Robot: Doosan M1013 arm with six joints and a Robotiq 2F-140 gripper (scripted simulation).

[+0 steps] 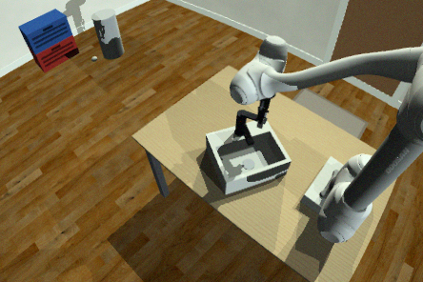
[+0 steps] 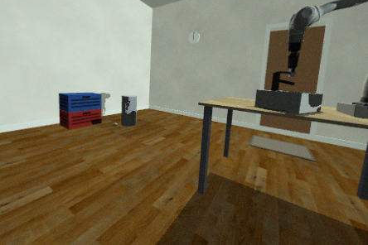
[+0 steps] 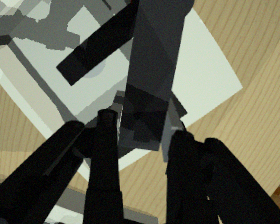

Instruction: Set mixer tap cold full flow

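Now: hand 4 cm short of the lever and 1 cm to the right of it. Round my hand: white sink basin 1 cm behind, 8 cm to the left, 23 cm below.
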